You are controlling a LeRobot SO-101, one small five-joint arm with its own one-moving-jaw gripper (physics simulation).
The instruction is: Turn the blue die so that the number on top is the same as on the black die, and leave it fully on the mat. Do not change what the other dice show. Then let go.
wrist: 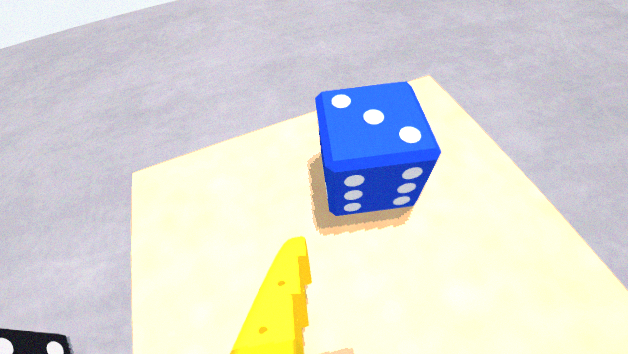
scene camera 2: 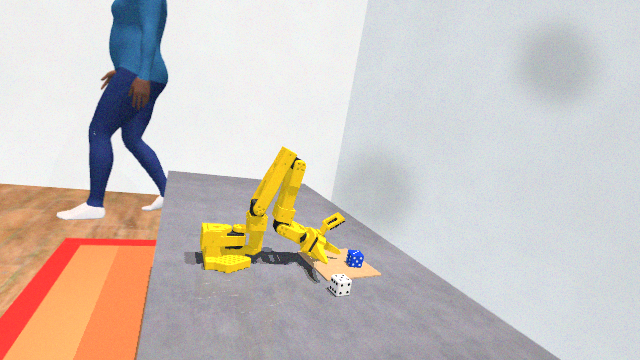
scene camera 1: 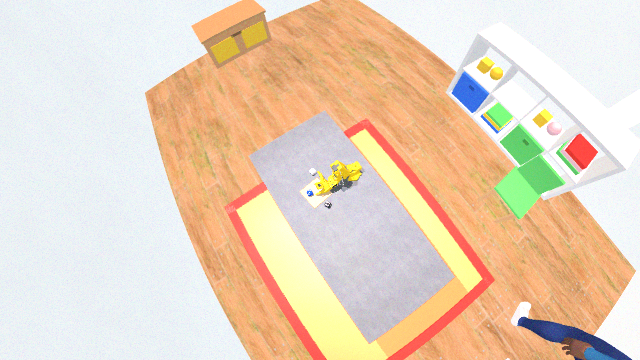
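Pixels of known places: hand, its tool point: point(wrist: 307, 253) point(scene camera 2: 339, 252) point(scene camera 1: 316, 193); arm's base, origin of its link: point(scene camera 2: 234, 260) point(scene camera 1: 349, 174).
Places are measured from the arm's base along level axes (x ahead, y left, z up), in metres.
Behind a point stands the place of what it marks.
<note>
The blue die point(scene camera 1: 310, 193) {x 0.261, y -0.024, z 0.034 m} point(scene camera 2: 355, 258) {x 0.254, y -0.048, z 0.026 m} point(wrist: 375, 150) {x 0.251, y -0.029, z 0.034 m} sits flat on the tan mat point(scene camera 1: 316, 202) {x 0.260, y 0.034, z 0.004 m} point(scene camera 2: 367, 272) {x 0.276, y -0.071, z 0.004 m} point(wrist: 210, 225) {x 0.257, y 0.025, z 0.004 m}, near its far corner. In the wrist view three pips show on its top and six on the side facing the camera. The black die point(scene camera 1: 328, 204) {x 0.211, y 0.090, z 0.030 m} point(wrist: 32, 342) {x 0.229, y 0.074, z 0.014 m} is on the table beside the mat; it is cut off in the wrist view, so its top number cannot be read there. My gripper point(scene camera 1: 318, 184) {x 0.234, y -0.007, z 0.021 m} point(scene camera 2: 334, 240) is fully open and empty, low over the mat, short of the blue die. One notched jaw shows in the wrist view.
A white die point(scene camera 1: 313, 171) {x 0.171, y -0.132, z 0.030 m} point(scene camera 2: 340, 285) {x 0.165, y -0.156, z 0.023 m} stands on the grey table point(scene camera 1: 375, 260) {x 0.173, y 0.504, z 0.000 m} point(scene camera 2: 225, 320) {x -0.042, y -0.202, z 0.000 m}, off the mat on the opposite side from the black die. The arm's yellow base point(scene camera 2: 220, 250) {x -0.034, y -0.019, z 0.029 m} is on the table. A person point(scene camera 2: 135, 90) stands beyond the table.
</note>
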